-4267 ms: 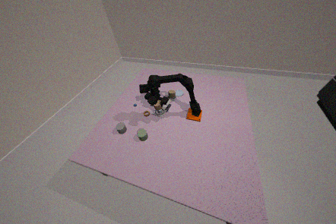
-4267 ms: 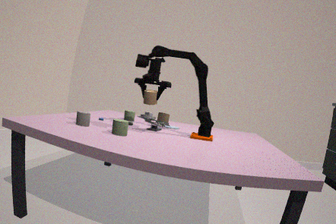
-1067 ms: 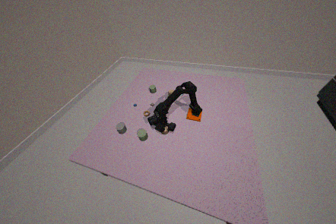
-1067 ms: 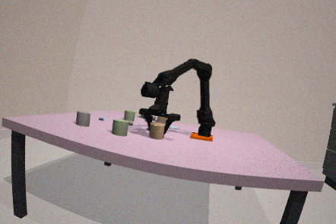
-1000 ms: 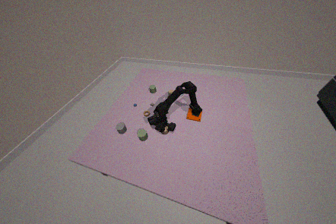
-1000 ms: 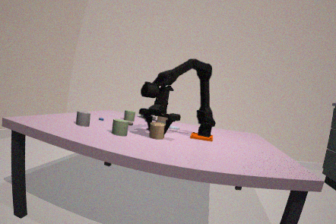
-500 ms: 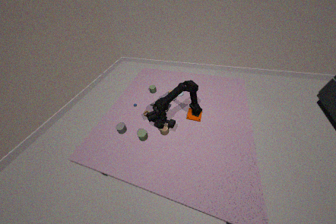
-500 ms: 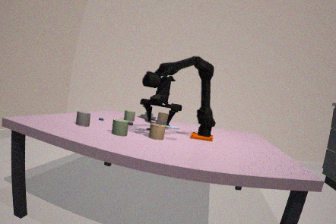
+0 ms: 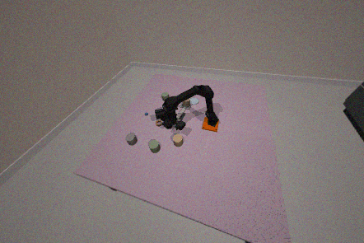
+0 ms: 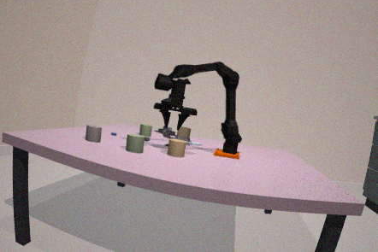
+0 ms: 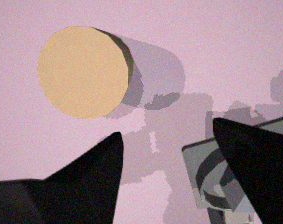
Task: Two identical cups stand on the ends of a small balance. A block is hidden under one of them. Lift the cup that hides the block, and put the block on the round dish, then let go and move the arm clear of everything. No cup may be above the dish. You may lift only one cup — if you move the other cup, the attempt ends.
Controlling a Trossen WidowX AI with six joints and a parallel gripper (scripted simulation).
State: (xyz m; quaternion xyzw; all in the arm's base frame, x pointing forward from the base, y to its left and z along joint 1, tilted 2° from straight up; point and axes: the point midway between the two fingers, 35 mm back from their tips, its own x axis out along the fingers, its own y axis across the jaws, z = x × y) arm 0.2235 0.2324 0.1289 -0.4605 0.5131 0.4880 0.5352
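The grey block lies 70 mm to the right of my gripper tip, 50 mm ahead of it and 20 mm below it. Round my gripper tip: balance: 200 mm to the right, 60 mm below, 60 mm ahead; then grey cylinder: 280 mm ahead, 170 mm to the left, 70 mm below; then cup: 70 mm below, 60 mm to the left, 50 mm behind.
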